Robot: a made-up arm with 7 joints.
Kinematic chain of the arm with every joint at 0, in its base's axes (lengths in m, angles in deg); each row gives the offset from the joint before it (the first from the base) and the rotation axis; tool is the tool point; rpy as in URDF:
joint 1: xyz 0 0 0.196 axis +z
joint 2: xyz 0 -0.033 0.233 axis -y
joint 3: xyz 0 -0.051 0.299 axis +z
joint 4: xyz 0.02 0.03 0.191 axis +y
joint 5: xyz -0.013 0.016 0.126 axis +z
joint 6: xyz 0 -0.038 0.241 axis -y
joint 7: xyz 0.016 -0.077 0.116 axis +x
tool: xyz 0 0 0 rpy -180 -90 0
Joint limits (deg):
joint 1: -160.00..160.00
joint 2: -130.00..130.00
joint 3: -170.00..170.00
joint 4: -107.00..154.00
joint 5: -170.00..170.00
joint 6: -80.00..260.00
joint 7: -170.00..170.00
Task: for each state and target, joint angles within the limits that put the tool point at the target. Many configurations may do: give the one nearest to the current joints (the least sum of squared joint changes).
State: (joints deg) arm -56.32 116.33 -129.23 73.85 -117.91 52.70 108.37
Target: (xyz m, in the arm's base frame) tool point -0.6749 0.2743 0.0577
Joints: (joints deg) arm -70.85 112.07 -131.26 86.00 -121.46 58.09 108.37
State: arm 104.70 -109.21 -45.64 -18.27 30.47 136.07 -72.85
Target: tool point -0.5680 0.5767 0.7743
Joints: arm 141.86 -75.51 -47.61 -5.82 29.40 90.70 -72.85
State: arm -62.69 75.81 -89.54 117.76 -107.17 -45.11 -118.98
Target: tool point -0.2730 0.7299 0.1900
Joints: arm -108.13 92.42 -114.87 92.63 -103.52 -50.46 -118.98
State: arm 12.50 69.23 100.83 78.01 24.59 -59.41 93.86
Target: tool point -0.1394 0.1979 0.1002
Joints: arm -2.14 109.11 129.98 104.80 38.50 -60.08 93.86
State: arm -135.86 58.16 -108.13 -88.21 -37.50 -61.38 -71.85
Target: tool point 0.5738 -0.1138 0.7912
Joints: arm -158.89 55.84 -108.80 -74.78 -32.70 -54.81 -71.85
